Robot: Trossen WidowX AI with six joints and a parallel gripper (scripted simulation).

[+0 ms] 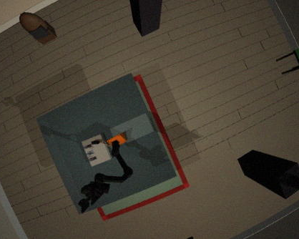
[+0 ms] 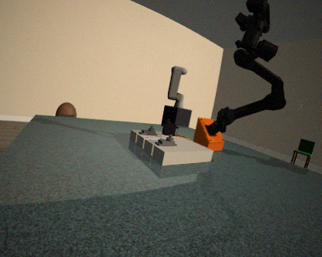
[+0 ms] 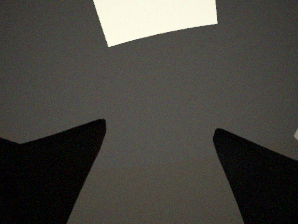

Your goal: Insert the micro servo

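The beige robot deck is 64 cm below my gripper tip, 26 cm to the right of it and 7 cm ahead of it.
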